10 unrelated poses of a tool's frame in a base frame.
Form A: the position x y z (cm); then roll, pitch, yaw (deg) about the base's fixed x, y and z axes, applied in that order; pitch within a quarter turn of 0, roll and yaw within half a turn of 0.
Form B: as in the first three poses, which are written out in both.
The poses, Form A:
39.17 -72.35 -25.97 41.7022 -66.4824 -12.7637
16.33 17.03 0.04 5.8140 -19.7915 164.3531
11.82 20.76 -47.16 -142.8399 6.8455 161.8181
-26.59 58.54 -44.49 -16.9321 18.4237 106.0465
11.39 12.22 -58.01 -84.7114 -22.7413 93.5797
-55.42 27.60 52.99 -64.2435 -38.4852 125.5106
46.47 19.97 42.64 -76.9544 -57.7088 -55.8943
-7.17 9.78 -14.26 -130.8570 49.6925 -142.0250
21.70 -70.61 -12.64 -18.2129 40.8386 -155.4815
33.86 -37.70 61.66 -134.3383 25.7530 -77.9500
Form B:
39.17 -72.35 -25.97 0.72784 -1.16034 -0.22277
16.33 17.03 0.04 0.10147 -0.34543 2.86850
11.82 20.76 -47.16 -2.49303 0.11948 2.82426
-26.59 58.54 -44.49 -0.29552 0.32155 1.85086
11.39 12.22 -58.01 -1.47849 -0.39691 1.63327
-55.42 27.60 52.99 -1.12126 -0.67169 2.19057
46.47 19.97 42.64 -1.34311 -1.00721 -0.97554
-7.17 9.78 -14.26 -2.28389 0.86730 -2.47880
21.70 -70.61 -12.64 -0.31788 0.71277 -2.71366
33.86 -37.70 61.66 -2.34465 0.44947 -1.36048

